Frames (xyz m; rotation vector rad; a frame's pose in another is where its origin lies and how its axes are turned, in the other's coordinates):
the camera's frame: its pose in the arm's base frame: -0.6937 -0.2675 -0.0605 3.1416 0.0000 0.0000
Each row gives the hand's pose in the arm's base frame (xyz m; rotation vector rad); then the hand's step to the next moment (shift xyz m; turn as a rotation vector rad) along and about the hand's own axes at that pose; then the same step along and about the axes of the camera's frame.
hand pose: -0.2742 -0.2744 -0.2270 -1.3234 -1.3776 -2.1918
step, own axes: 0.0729 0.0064 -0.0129 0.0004 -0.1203 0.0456
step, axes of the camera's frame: -0.0446 -0.0044 -0.0593 -0.0466 -0.1008 0.0650
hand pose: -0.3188 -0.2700 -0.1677 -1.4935 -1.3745 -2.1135
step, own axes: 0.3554 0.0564 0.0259 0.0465 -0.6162 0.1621
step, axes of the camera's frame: -0.1134 -0.1038 -0.3264 -0.3042 -0.4751 0.2998
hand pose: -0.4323 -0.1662 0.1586 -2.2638 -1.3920 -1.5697
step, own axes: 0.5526 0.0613 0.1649 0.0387 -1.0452 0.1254
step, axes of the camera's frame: 0.2034 -0.3958 -0.3719 -0.6269 -0.7058 0.4675
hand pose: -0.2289 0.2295 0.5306 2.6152 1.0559 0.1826
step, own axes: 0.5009 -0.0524 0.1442 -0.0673 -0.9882 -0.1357
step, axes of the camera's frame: 0.3597 -0.3488 0.1531 -0.7266 -0.6562 0.2023
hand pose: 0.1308 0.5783 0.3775 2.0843 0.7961 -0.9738
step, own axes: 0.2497 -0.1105 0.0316 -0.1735 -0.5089 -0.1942
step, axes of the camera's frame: 0.0369 -0.0965 0.2547 -0.3992 -0.4034 -0.0685
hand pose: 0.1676 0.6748 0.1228 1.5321 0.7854 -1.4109
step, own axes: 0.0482 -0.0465 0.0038 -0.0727 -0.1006 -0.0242
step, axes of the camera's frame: -0.0358 -0.0102 0.0558 -0.0908 -0.0712 -0.0518
